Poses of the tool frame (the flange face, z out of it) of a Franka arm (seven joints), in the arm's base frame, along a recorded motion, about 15 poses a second.
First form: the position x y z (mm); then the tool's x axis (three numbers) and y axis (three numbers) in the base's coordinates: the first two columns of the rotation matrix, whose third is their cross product.
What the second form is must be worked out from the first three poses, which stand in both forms.
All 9 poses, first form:
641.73 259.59 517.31 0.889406 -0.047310 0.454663 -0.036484 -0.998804 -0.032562
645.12 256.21 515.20 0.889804 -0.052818 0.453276 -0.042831 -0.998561 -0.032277
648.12 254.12 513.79 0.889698 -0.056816 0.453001 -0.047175 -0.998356 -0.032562
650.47 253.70 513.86 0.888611 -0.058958 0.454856 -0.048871 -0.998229 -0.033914
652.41 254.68 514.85 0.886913 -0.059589 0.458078 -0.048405 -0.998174 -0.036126
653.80 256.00 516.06 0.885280 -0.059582 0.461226 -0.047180 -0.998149 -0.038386
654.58 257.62 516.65 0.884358 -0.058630 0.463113 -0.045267 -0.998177 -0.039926
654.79 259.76 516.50 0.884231 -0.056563 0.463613 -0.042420 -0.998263 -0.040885
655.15 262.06 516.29 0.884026 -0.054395 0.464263 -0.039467 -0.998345 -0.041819
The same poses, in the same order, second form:
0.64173 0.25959 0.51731 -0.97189 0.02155 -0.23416 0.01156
0.64512 0.25621 0.51520 -0.97200 0.02460 -0.23344 0.01070
0.64812 0.25412 0.51379 -0.97198 0.02675 -0.23331 0.01033
0.65047 0.25370 0.51386 -0.97169 0.02774 -0.23436 0.01076
0.65241 0.25468 0.51485 -0.97124 0.02780 -0.23616 0.01184
0.65380 0.25600 0.51606 -0.97081 0.02749 -0.23792 0.01303
0.65458 0.25762 0.51665 -0.97056 0.02676 -0.23897 0.01398
0.65479 0.25976 0.51650 -0.97051 0.02550 -0.23924 0.01478
0.65515 0.26206 0.51629 -0.97045 0.02418 -0.23959 0.01558

